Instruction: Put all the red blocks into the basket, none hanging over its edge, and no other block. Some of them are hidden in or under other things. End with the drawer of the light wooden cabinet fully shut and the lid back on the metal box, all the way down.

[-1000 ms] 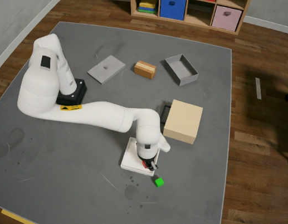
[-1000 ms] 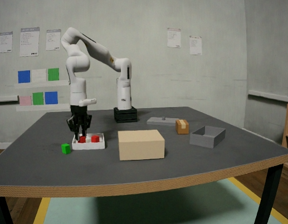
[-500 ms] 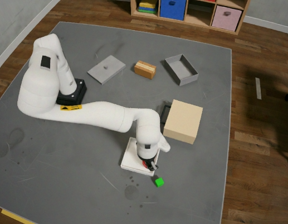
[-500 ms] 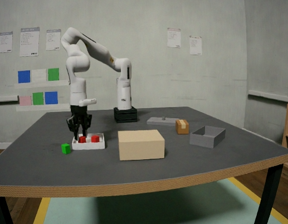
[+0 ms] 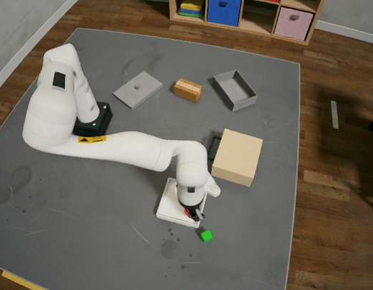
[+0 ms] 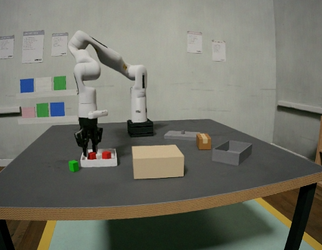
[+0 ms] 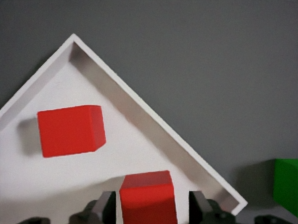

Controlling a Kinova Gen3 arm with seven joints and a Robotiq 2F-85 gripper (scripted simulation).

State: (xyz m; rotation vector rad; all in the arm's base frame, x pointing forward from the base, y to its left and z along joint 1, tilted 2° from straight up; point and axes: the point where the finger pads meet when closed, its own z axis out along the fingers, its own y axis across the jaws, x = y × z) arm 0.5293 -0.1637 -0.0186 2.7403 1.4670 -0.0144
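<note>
Right now my hand is 460 mm past the lid, 410 mm to the right of it and 40 mm above it. The rest, counted from my hand: white basket (40 mm below, 40 mm behind, 30 mm to the left); green block (80 mm ahead, 50 mm to the right, 30 mm below); light wooden cabinet (260 mm to the left, 60 mm ahead, 20 mm below).
</note>
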